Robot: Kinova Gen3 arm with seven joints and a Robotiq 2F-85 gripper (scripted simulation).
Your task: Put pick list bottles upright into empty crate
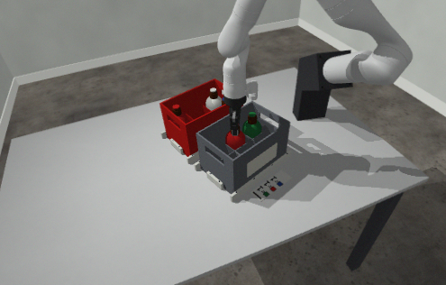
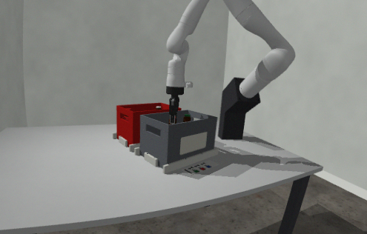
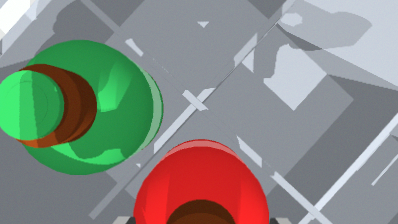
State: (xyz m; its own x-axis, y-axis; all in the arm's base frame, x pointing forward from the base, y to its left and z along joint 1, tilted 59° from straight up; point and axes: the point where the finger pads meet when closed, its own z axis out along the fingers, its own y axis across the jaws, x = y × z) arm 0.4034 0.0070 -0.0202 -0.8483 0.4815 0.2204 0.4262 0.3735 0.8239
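Right now my hand is 3 cm past the blue-label bottle, 17 cm to the left of it and 7 cm above it. The rest, counted from my hand: red crate 7 cm ahead, 18 cm to the right, 7 cm below; grey crate 1 cm behind, 4 cm to the left, 7 cm below; green-label bottle 8 cm behind, 3 cm to the right, 7 cm below.
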